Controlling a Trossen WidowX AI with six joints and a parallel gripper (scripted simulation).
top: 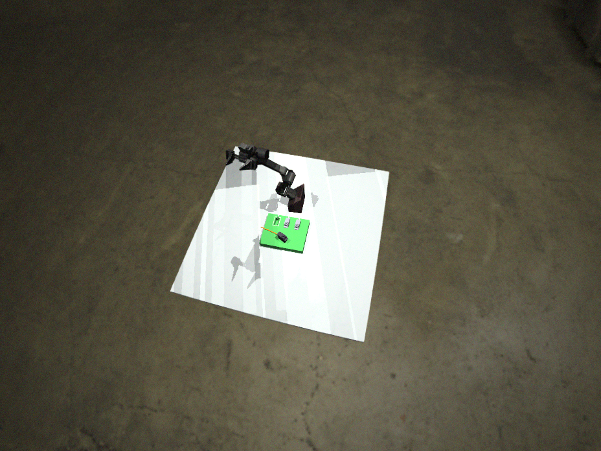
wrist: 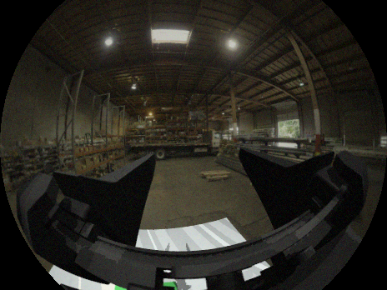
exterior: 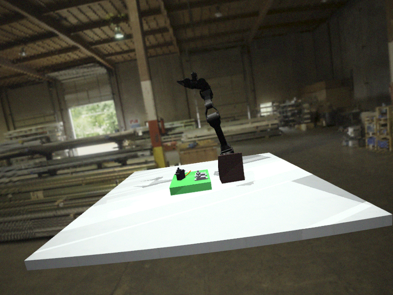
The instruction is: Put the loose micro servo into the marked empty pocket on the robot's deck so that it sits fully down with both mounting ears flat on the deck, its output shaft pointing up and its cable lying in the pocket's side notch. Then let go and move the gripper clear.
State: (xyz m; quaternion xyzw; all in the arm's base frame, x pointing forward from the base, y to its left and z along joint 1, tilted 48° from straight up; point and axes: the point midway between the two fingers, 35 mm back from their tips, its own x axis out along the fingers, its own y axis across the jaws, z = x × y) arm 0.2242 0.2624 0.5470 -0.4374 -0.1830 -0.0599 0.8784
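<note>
Now: gripper tip 66 cm above the green deck, 22 cm to the right of it and 6 cm short of it.
</note>
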